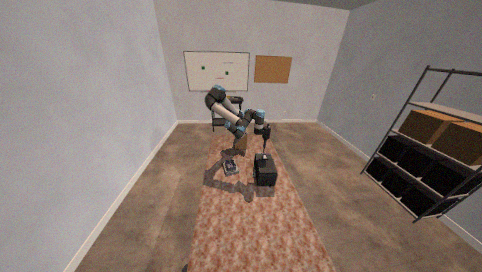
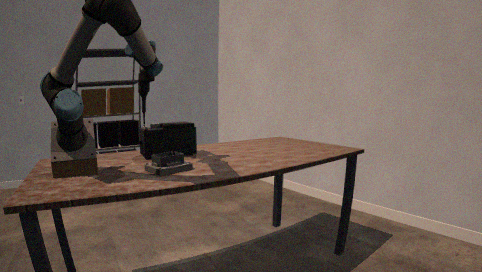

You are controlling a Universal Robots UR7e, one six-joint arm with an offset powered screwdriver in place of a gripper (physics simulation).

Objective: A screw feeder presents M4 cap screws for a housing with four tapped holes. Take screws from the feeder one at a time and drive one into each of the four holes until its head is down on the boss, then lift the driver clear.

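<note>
The black box-shaped screw feeder (image 1: 265,172) (image 2: 172,140) stands on the table. My gripper, a dark slender powered screwdriver (image 1: 264,152) (image 2: 144,124), points straight down with its tip at the top of the feeder's end nearest the arm base. A small pale spot shows at the tip. Whether the bit touches or holds a screw is too small to tell. The small grey housing (image 1: 230,165) (image 2: 168,159) sits on a lighter base plate beside the feeder, apart from the driver. Its four holes and any screws in them cannot be made out.
The arm's mounting block (image 1: 241,144) (image 2: 75,168) stands at one end of the speckled reddish table (image 1: 255,225) (image 2: 285,150). The arm reaches over the table and casts a shadow around the housing. A shelf rack (image 1: 440,113) with boxes stands on the floor off to the side.
</note>
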